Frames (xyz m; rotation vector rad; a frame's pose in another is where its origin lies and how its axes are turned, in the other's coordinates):
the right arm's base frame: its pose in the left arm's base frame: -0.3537 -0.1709 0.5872 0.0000 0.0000 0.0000
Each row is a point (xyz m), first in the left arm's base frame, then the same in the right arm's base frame.
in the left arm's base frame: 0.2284 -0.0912 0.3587
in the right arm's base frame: 0.5821 0.0797 -0.2285
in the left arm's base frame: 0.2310 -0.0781 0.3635
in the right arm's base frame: 0.5847 0.0928 -0.2237
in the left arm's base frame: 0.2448 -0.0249 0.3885
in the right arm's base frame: 0.5985 0.1460 -0.1987
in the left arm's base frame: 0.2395 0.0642 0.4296
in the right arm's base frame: 0.5932 0.2351 -0.1576
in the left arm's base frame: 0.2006 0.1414 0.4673
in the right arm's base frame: 0.5543 0.3123 -0.1199
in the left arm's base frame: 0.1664 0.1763 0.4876
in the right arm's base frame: 0.5201 0.3472 -0.0996
